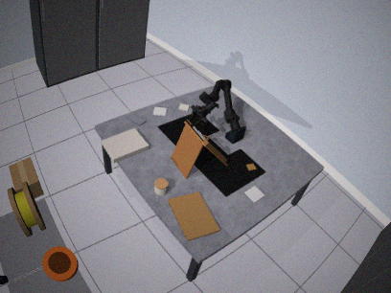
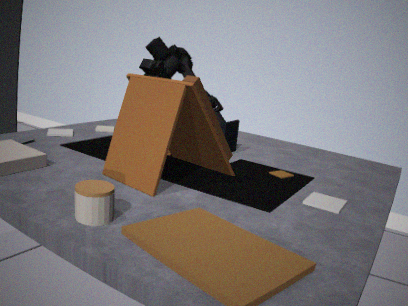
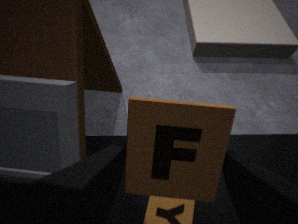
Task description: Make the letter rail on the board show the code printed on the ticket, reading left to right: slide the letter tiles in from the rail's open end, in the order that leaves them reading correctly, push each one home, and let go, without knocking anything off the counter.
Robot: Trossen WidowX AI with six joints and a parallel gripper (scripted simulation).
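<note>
The white ticket is 180 mm to the left of my gripper tip, 80 mm below it and 40 mm behind it. Also, from my gripper tip: cream card: 360 mm to the right, 230 mm behind, 170 mm below; then black mat: 170 mm below, 140 mm behind, 120 mm to the left; then cream block: 410 mm ahead, 200 mm to the right, 160 mm below.
</note>
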